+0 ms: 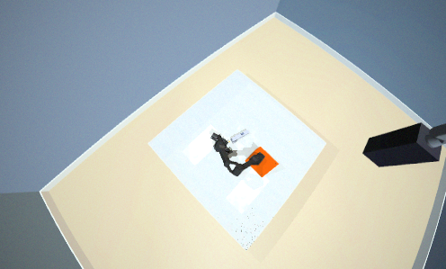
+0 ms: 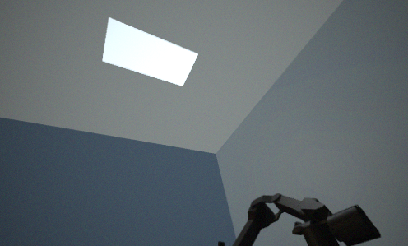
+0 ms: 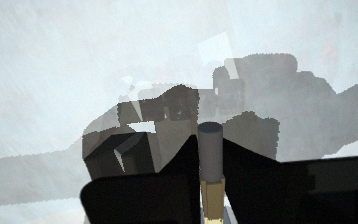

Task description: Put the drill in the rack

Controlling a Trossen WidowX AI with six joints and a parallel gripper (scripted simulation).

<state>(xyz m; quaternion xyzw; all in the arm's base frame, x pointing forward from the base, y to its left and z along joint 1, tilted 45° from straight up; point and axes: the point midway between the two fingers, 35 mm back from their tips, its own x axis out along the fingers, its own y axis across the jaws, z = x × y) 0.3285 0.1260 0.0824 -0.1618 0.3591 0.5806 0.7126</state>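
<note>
The grey ribbed block lies 8 cm behind my gripper tip, 1 cm to the right of it and 1 cm below it. From my gripper tip the other things lie so: drill 4 cm to the right, 3 cm above, 1 cm behind.
</note>
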